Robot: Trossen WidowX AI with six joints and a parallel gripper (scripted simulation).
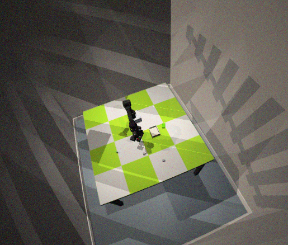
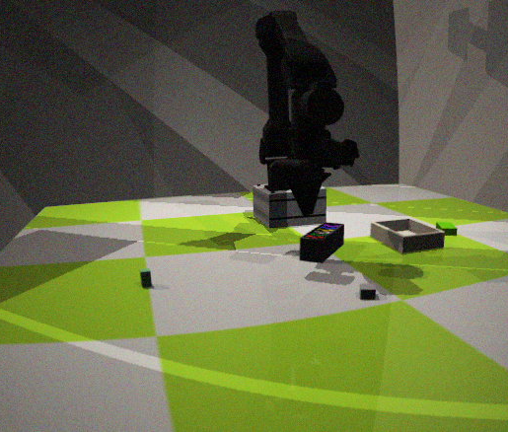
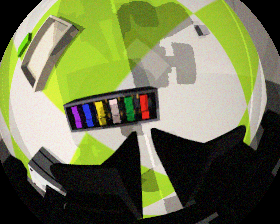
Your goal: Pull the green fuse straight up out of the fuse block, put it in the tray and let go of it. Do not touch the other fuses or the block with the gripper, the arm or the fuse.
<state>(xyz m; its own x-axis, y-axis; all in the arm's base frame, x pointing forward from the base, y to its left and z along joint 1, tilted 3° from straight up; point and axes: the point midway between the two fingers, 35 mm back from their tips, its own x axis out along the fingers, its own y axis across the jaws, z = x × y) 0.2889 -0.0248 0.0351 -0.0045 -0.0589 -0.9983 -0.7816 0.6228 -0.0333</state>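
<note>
Right now my gripper tip is 20 mm to the right of the green fuse and 50 mm above it. Round my gripper tip: tray: 30 mm behind, 220 mm to the left, 70 mm below.
</note>
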